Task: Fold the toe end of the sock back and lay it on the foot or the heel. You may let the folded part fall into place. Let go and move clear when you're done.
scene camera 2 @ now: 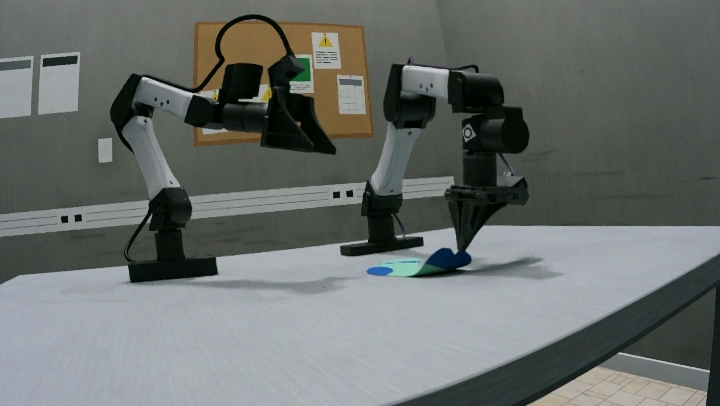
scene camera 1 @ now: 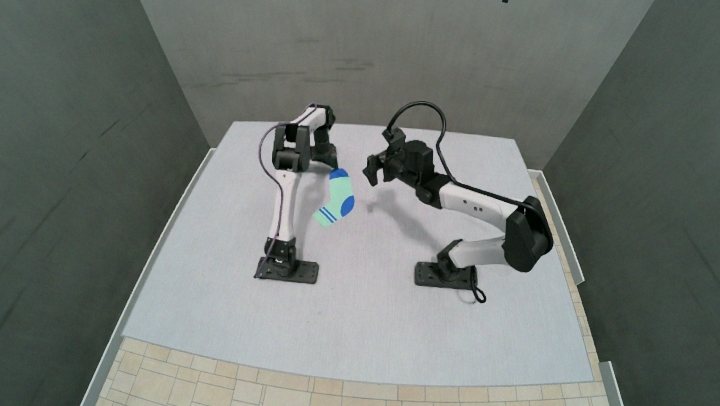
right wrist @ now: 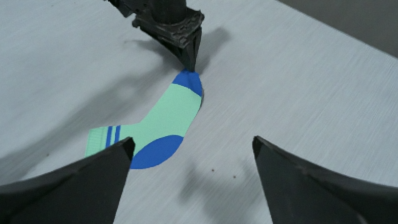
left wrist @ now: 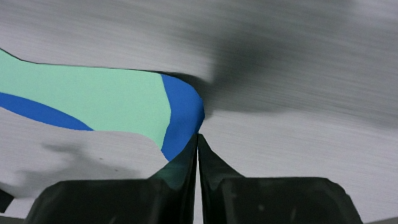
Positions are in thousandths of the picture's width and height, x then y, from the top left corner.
In view: my left gripper (scene camera 2: 641, 622), my right gripper (scene camera 2: 452, 371), a mint-green sock (scene camera 2: 617, 639) and an arm base (scene camera 2: 284, 664).
The mint-green sock also shows in scene camera 1 (scene camera 1: 476, 496), in the right wrist view (right wrist: 396, 614) and in the left wrist view (left wrist: 418, 489). My left gripper shows as well in the right wrist view (right wrist: 481, 315) and in the left wrist view (left wrist: 496, 614). My right gripper also shows in scene camera 1 (scene camera 1: 519, 408) and in the right wrist view (right wrist: 486, 623).
